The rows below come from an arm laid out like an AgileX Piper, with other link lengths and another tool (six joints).
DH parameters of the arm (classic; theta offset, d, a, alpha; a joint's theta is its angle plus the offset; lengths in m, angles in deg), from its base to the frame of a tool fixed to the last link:
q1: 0 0.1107 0 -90
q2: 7.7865 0 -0.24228 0
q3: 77.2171 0 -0.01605 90
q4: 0 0.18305 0 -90
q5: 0 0 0 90
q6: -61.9 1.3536 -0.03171 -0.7
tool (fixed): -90 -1.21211 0 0
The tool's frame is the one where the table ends.
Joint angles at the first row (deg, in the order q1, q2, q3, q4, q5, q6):
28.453 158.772 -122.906 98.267 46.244 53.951
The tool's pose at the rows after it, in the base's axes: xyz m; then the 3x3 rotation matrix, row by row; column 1 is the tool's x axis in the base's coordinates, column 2 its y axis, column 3 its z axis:
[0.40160 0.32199 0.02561], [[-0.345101 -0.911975 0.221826], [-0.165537 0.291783 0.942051], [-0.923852 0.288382 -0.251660]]
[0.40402 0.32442 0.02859], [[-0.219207 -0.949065 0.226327], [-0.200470 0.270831 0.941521], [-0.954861 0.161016 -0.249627]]
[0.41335 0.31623 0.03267], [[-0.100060 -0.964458 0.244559], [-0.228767 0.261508 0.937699], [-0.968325 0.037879 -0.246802]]
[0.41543 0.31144 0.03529], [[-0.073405 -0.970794 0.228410], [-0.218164 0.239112 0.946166], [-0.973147 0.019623 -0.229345]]
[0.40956 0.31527 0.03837], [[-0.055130 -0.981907 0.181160], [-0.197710 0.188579 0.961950], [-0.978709 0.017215 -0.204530]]
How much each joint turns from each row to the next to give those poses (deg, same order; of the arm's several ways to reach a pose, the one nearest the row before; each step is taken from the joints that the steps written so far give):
1.600 0.181 -0.003 0.975 -0.692 -3.442
0.405 0.119 0.001 0.743 -0.579 -8.195
-1.233 0.001 -0.003 0.167 0.109 -7.483
-1.117 0.047 0.008 -0.130 2.328 -1.573
-0.053 0.060 -0.003 -0.195 3.231 -0.740

